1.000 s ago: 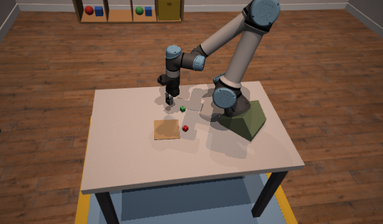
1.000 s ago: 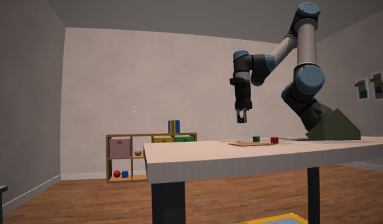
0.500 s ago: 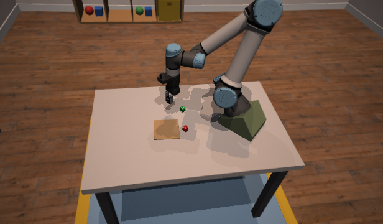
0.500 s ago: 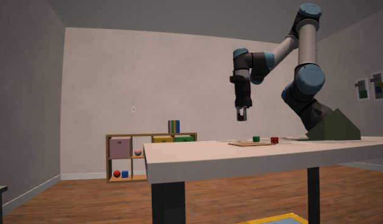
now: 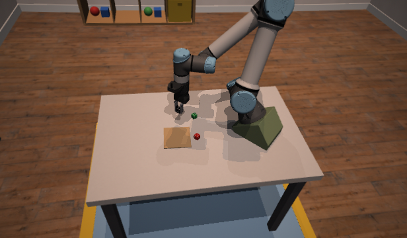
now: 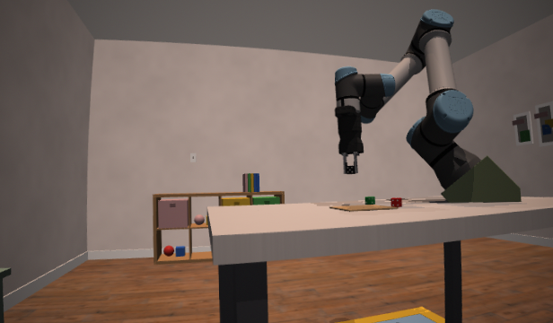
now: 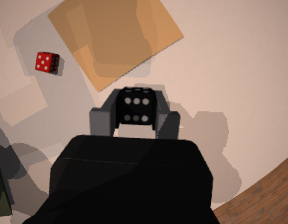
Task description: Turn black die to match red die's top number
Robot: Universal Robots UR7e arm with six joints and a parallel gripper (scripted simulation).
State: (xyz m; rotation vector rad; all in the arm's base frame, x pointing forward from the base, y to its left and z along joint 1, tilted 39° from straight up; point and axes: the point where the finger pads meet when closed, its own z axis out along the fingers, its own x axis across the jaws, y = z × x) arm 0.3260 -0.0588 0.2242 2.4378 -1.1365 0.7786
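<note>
The tan mat is 5 cm ahead of my hand, 8 cm to the left of it and 12 cm below it. The rest, counted from my hand: red die 5 cm behind, 13 cm to the left, 11 cm below; green die 10 cm behind, 2 cm to the right, 11 cm below; black die 1 cm below.
</note>
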